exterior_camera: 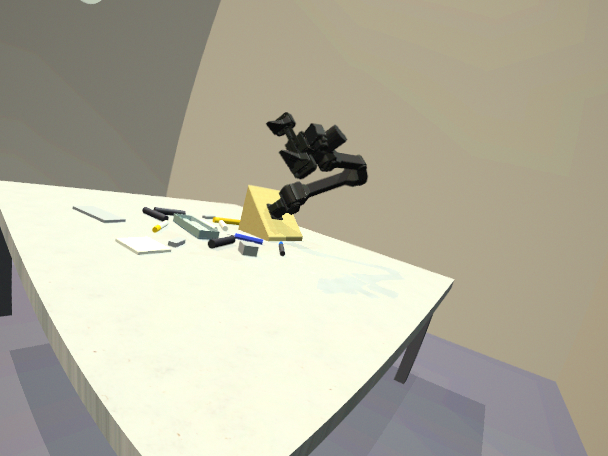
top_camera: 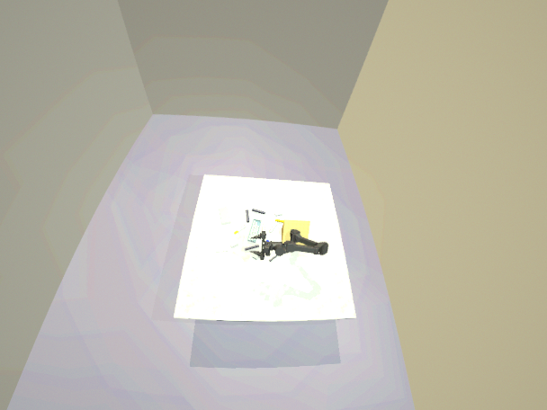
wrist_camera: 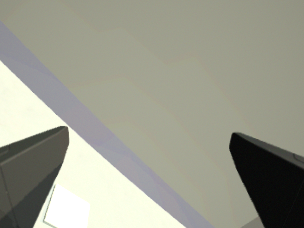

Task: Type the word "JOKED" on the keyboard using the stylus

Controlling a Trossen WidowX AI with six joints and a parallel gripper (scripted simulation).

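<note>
Right now the blue stylus is 30 cm below my gripper tip, 18 cm to the right of it and 14 cm behind it. The rest, counted from my gripper tip: yellow pen (37 cm to the right, 30 cm below, 28 cm behind); then grey stylus tip (30 cm below, 20 cm to the right, 12 cm behind); then cream pad (31 cm below, 23 cm ahead, 11 cm to the right).
</note>
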